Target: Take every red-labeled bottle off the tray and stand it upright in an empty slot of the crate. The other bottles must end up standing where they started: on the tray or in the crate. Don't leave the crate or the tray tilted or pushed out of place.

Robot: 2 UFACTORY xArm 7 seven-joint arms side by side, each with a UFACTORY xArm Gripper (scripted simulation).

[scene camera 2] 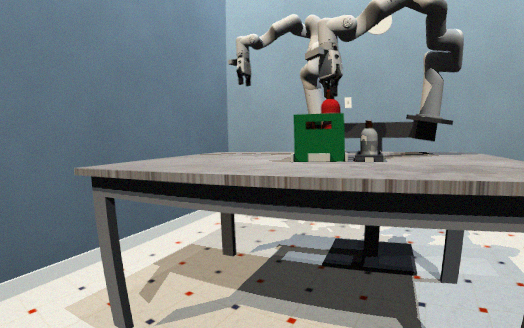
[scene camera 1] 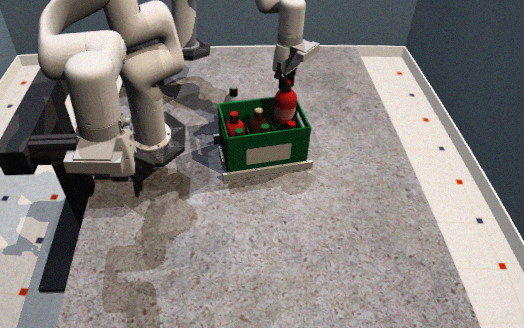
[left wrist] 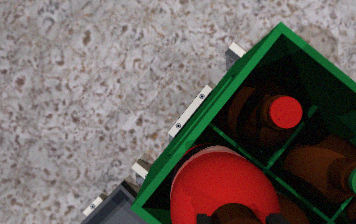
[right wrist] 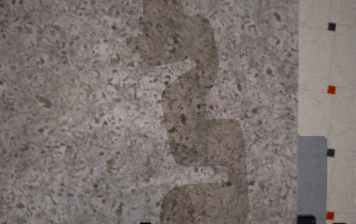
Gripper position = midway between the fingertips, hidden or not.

In view: my left gripper [scene camera 1: 286, 87], a green crate [scene camera 2: 306, 141] and a red-labeled bottle [scene camera 1: 285, 102].
The green crate is seen too in the left wrist view [left wrist: 316, 83]. My left gripper shows as well in scene camera 2 [scene camera 2: 330, 97]. The right wrist view does not show the green crate: it is out of frame.
